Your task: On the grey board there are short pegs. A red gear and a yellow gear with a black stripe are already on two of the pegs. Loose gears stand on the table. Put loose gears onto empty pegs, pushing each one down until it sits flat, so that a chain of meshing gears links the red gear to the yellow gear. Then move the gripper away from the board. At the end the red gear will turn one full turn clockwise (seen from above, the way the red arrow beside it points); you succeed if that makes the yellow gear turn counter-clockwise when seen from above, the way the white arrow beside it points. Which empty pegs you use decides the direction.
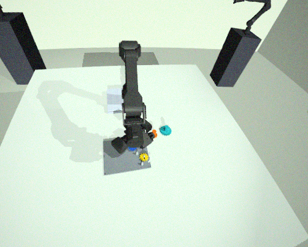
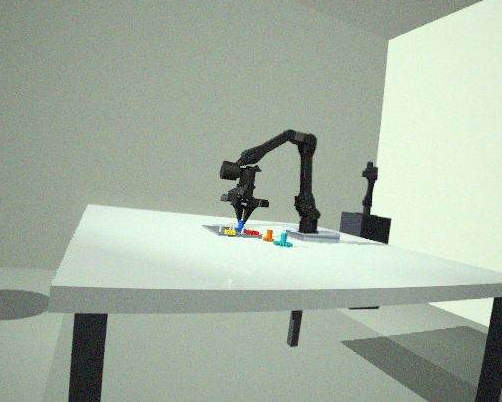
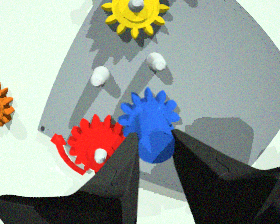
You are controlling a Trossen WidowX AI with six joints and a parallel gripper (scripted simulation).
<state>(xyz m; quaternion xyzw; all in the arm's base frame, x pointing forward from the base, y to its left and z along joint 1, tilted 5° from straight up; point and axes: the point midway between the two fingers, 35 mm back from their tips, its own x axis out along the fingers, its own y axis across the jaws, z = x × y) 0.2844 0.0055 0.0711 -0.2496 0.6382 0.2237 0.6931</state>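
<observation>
My gripper tip is 10 mm above the blue gear. The rest, counted from my gripper tip: red gear: 40 mm behind, 10 mm to the left, 30 mm below; then yellow gear: 50 mm ahead, 50 mm to the left, 30 mm below; then orange gear: 70 mm behind, 110 mm to the left, 30 mm below.
</observation>
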